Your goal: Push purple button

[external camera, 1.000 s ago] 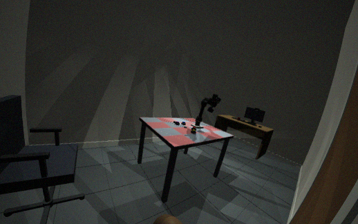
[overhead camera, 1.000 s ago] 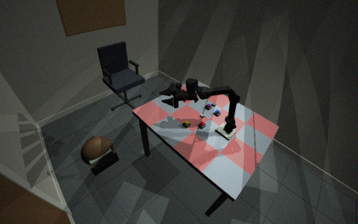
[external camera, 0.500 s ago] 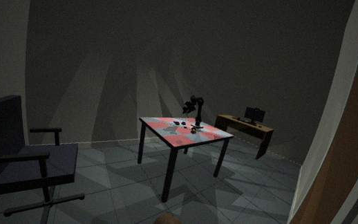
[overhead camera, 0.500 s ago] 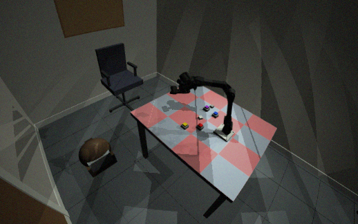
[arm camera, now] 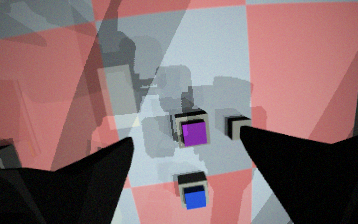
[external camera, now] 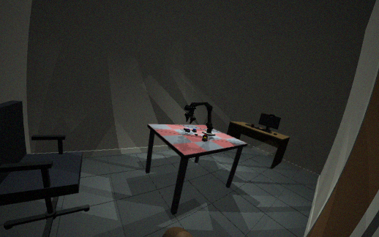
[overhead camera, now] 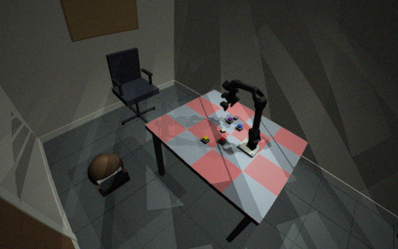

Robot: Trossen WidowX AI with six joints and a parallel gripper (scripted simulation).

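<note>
My gripper tip is 10 cm above the purple button, 3 cm past it and 2 cm to the left of it. Also, from my gripper tip: red button 20 cm to the left, 17 cm behind, 10 cm below; then blue button 14 cm behind, 10 cm below, 3 cm to the right; then yellow button 30 cm to the left, 10 cm below, 8 cm behind.
</note>
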